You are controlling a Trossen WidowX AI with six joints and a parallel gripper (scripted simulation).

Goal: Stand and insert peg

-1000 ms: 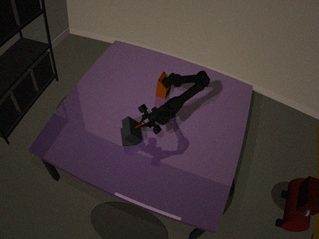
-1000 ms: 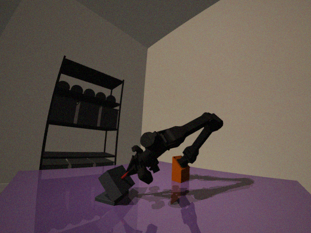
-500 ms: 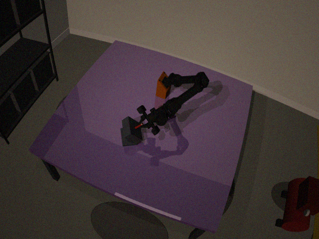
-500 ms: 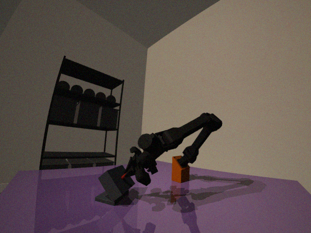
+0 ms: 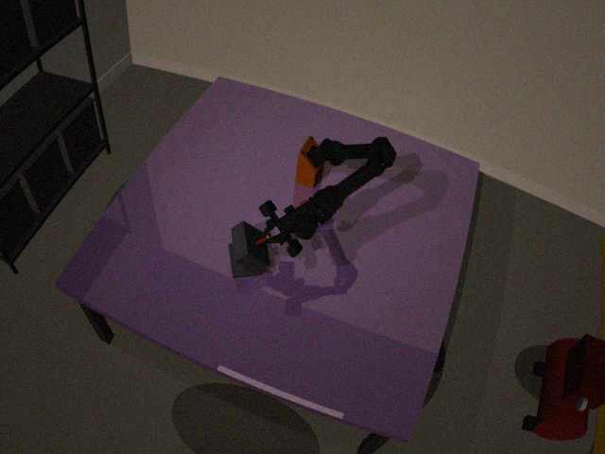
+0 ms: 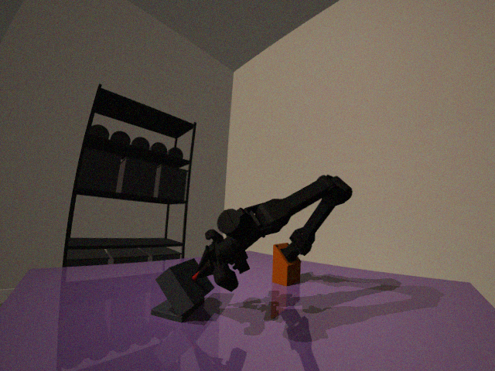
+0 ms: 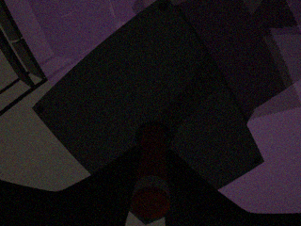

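Right now the dark sloped panel is 2 cm ahead of my gripper tip, 3 cm to the right of it and 3 cm below it. The rest, counted from my gripper tip: red peg: 1 cm behind, 1 cm to the left, 1 cm above.
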